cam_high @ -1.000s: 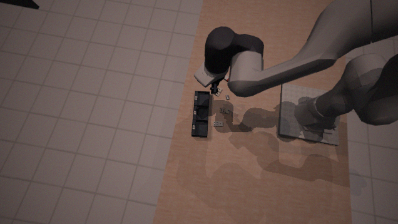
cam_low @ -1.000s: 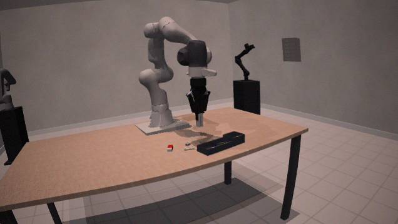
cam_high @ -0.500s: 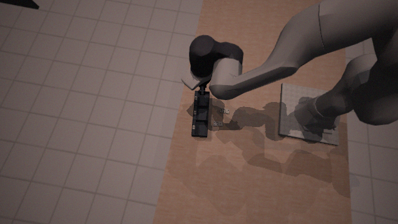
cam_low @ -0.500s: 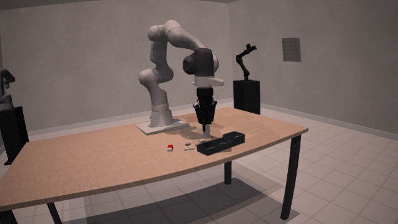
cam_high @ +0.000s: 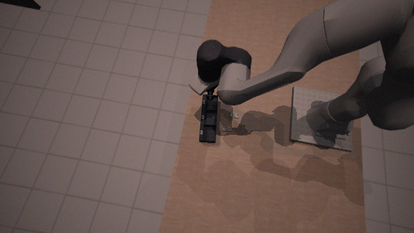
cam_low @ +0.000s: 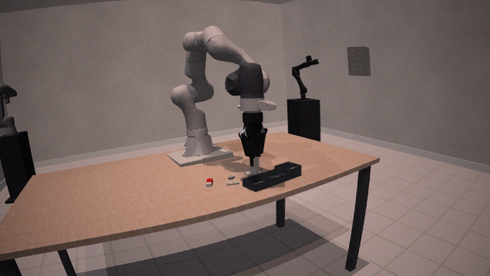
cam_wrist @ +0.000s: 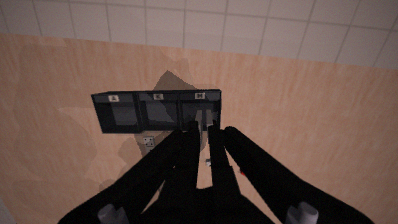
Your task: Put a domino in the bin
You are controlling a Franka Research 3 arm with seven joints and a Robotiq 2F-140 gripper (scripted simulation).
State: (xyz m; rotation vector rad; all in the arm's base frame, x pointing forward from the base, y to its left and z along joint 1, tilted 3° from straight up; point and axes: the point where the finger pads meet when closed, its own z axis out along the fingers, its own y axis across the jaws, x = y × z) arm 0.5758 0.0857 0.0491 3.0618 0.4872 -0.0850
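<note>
The bin lies 20 mm behind my hand, 90 mm to the left of it and 70 mm below it. The rest, counted from my hand: red-and-white block (110 mm behind, 160 mm to the right, 90 mm below); white domino (130 mm behind, 110 mm to the left, 90 mm below); grey piece (140 mm behind, 50 mm to the right, 80 mm below).
</note>
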